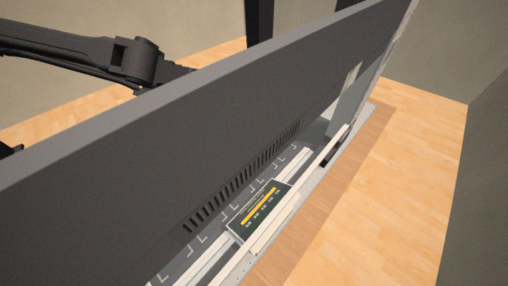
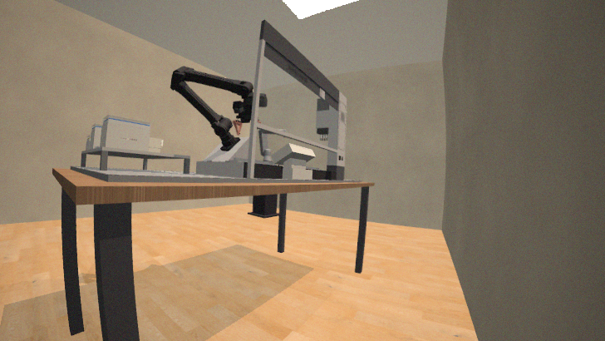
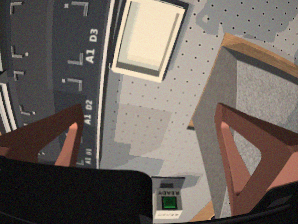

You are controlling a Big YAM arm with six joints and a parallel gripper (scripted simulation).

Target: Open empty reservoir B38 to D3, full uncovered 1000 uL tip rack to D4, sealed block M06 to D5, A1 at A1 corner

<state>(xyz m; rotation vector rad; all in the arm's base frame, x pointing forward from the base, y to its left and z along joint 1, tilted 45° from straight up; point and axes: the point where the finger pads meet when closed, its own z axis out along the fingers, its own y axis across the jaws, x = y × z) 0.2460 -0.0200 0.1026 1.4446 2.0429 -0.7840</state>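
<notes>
Right now the cream one-well reservoir is 210 mm below my hand. Round my hand: regrip nest rg 220 mm below; green key 170 mm behind, 370 mm to the left, 140 mm below; rg label 220 mm below.
</notes>
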